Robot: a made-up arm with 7 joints. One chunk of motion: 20 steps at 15 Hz.
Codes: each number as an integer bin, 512 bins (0 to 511) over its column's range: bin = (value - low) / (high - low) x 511, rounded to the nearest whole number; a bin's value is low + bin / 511 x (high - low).
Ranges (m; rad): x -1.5..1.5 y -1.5..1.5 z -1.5..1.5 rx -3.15..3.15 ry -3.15..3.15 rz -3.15..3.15
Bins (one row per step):
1: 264 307 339 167 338 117
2: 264 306 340 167 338 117
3: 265 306 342 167 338 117
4: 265 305 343 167 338 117
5: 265 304 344 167 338 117
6: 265 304 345 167 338 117
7: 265 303 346 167 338 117
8: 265 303 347 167 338 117
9: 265 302 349 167 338 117
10: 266 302 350 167 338 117
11: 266 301 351 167 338 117
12: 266 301 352 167 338 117
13: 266 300 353 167 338 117
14: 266 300 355 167 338 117
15: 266 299 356 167 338 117
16: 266 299 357 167 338 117
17: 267 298 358 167 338 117
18: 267 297 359 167 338 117
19: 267 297 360 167 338 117
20: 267 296 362 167 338 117
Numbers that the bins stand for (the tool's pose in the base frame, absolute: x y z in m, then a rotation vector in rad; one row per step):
1: 0.0499 0.3023 0.4902 -1.0911 1.0171 -1.7075
2: 0.0499 0.2965 0.4961 -1.0911 1.0171 -1.7075
3: 0.0558 0.2965 0.5078 -1.0911 1.0171 -1.7075
4: 0.0558 0.2906 0.5137 -1.0911 1.0171 -1.7075
5: 0.0558 0.2847 0.5196 -1.0911 1.0171 -1.7075
6: 0.0558 0.2847 0.5254 -1.0911 1.0171 -1.7075
7: 0.0558 0.2789 0.5313 -1.0911 1.0171 -1.7075
8: 0.0558 0.2789 0.5372 -1.0911 1.0171 -1.7075
9: 0.0558 0.2730 0.5489 -1.0911 1.0171 -1.7075
10: 0.0616 0.2730 0.5548 -1.0911 1.0171 -1.7075
11: 0.0616 0.2671 0.5607 -1.0911 1.0171 -1.7075
12: 0.0616 0.2671 0.5665 -1.0911 1.0171 -1.7075
13: 0.0616 0.2613 0.5724 -1.0911 1.0171 -1.7075
14: 0.0616 0.2613 0.5841 -1.0911 1.0171 -1.7075
15: 0.0616 0.2554 0.5900 -1.0911 1.0171 -1.7075
16: 0.0616 0.2554 0.5959 -1.0911 1.0171 -1.7075
17: 0.0675 0.2495 0.6018 -1.0911 1.0171 -1.7075
18: 0.0675 0.2436 0.6076 -1.0911 1.0171 -1.7075
19: 0.0675 0.2436 0.6135 -1.0911 1.0171 -1.7075
20: 0.0675 0.2378 0.6252 -1.0911 1.0171 -1.7075

